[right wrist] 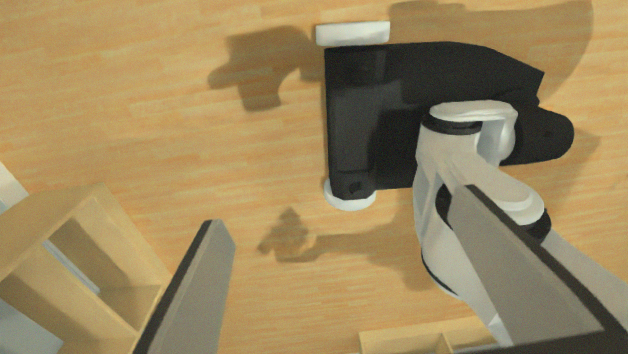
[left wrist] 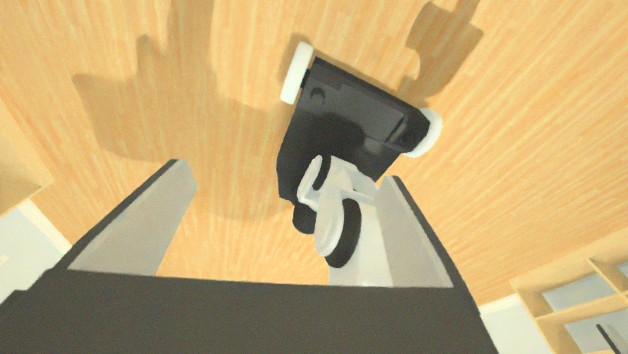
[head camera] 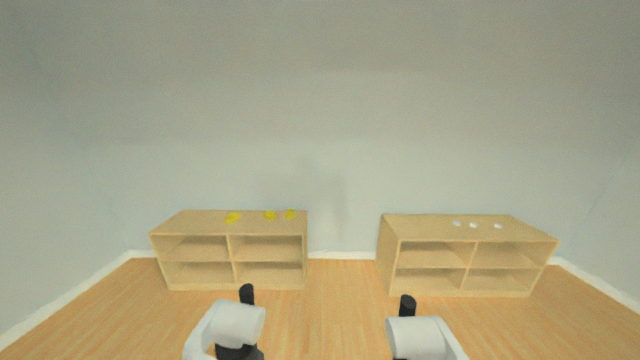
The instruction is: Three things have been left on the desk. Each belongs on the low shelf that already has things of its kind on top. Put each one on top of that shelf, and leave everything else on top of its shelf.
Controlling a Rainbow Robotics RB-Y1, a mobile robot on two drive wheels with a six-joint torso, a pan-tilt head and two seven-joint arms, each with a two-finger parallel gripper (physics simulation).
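Places are measured from the robot's base along level axes (x back, y up, z left), in centimetres.
Where they show: left gripper, fingertip midpoint: (left wrist: 287, 180); right gripper, fingertip midpoint: (right wrist: 337, 218).
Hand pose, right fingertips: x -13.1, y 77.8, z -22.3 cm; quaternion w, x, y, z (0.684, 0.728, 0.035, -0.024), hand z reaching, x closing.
Observation:
After its pixels a point has its place.
In the head view, three yellow pieces, one (head camera: 232, 218) @(x -111.8, y 65.0, z 83.6 cm), another (head camera: 270, 215) @(x -118.5, y 65.5, z 52.5 cm) and a third (head camera: 290, 214) @(x -121.7, y 65.6, z 35.2 cm), lie on top of the left low shelf (head camera: 200, 225) @(x -105.2, y 61.1, z 108.2 cm). Three small white pieces, one (head camera: 456, 223) @(x -125.8, y 62.6, z -109.6 cm), another (head camera: 473, 225) @(x -123.8, y 62.8, z -121.8 cm) and a third (head camera: 498, 226) @(x -125.1, y 62.4, z -142.2 cm), lie on top of the right low shelf (head camera: 425, 230) @(x -114.9, y 61.1, z -79.3 cm). The desk and the things left on it do not show in these views. My left gripper (left wrist: 287, 180) @(x -13.0, y 77.5, z 22.4 cm) is open and empty, over the floor and my base. My right gripper (right wrist: 337, 218) @(x -13.1, y 77.8, z -22.3 cm) is open and empty, also over the floor and base. Both are far from the pieces.
My black wheeled base (left wrist: 295, 165) @(x 32.7, y 16.9, z 14.0 cm) (right wrist: 400, 100) @(x 13.0, y 16.9, z -8.9 cm) stands on the wooden floor (head camera: 340, 300) @(x -94.6, y 0.1, z -11.9 cm) (left wrist: 240, 60) @(x 6.7, y 0.1, z 48.9 cm) (right wrist: 150, 150) @(x -75.5, y 0.0, z 7.6 cm). Wooden shelf units also show at the edges of the left wrist view and the right wrist view. A pale wall (head camera: 340, 125) @(x -142.1, y 141.9, z -6.6 cm) stands behind both low shelves, with a floor gap between them.

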